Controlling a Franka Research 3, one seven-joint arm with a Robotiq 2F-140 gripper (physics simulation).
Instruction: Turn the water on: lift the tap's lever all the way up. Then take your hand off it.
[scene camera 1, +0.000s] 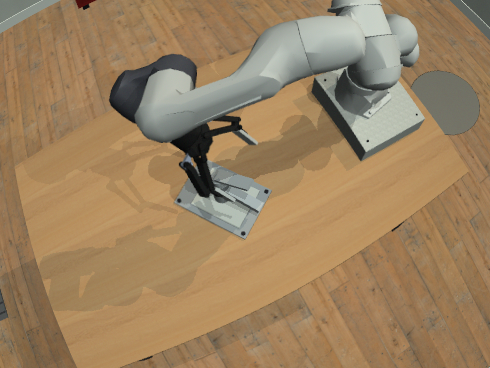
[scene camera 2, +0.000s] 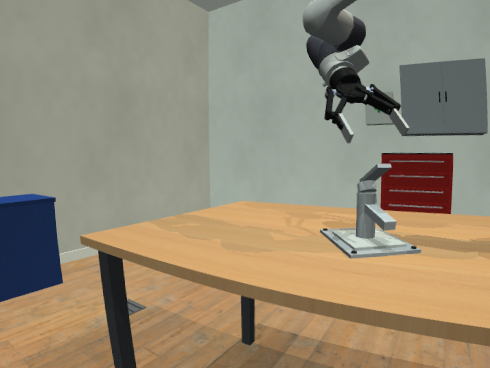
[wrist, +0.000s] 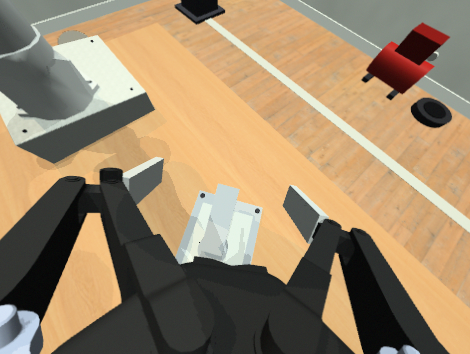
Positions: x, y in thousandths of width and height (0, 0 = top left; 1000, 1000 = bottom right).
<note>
In view: my gripper (scene camera 2: 774, 368), a lever (wrist: 456, 694) and a base plate (scene camera 1: 385, 523).
My gripper shows as well in scene camera 1 (scene camera 1: 495, 466) and in the wrist view (wrist: 482, 518). The base plate shows as well in scene camera 2 (scene camera 2: 838, 678) and in the wrist view (wrist: 514, 586).
</note>
